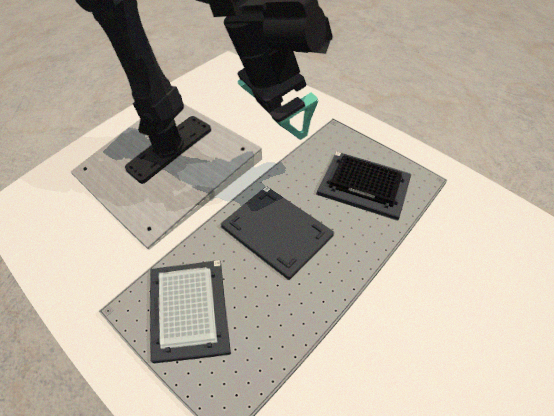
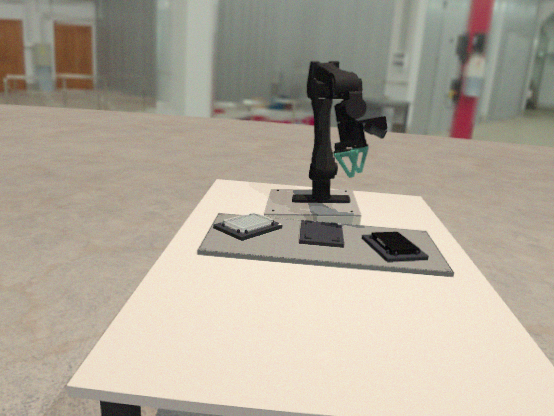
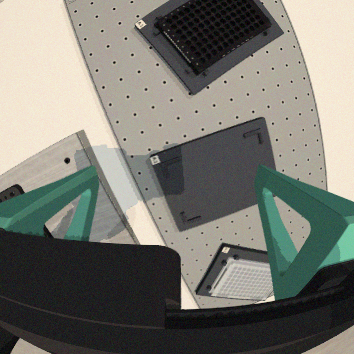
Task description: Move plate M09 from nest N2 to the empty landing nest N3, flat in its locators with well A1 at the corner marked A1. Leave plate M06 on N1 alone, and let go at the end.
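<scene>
The empty nest, N3, (image 1: 277, 232) (image 2: 322, 233) (image 3: 220, 175) is a dark flat block with corner locators, between two occupied nests; its A1 tag (image 1: 266, 189) (image 3: 154, 159) is at one corner. A black well plate (image 1: 367, 177) (image 2: 398, 242) (image 3: 215, 32) lies in one dark nest (image 1: 325, 191) (image 3: 190, 85). A pale, clear well plate (image 1: 186, 306) (image 2: 250, 223) (image 3: 242, 280) lies in the other nest (image 1: 154, 310). No plate or nest number is readable, so I cannot tell which is M09. My gripper (image 1: 277, 120) (image 2: 355, 174) (image 3: 176, 173) is open and empty, high above the table, near the arm-side edge of the board.
The nests stand on a grey perforated board (image 1: 270, 340) (image 3: 115, 65). The arm's metal base plate (image 1: 115, 190) (image 2: 280, 205) lies beside the board's long edge. The pale table (image 1: 450, 325) (image 2: 300, 325) extends beyond the board's other side. The arm casts a shadow over the empty nest's A1 corner.
</scene>
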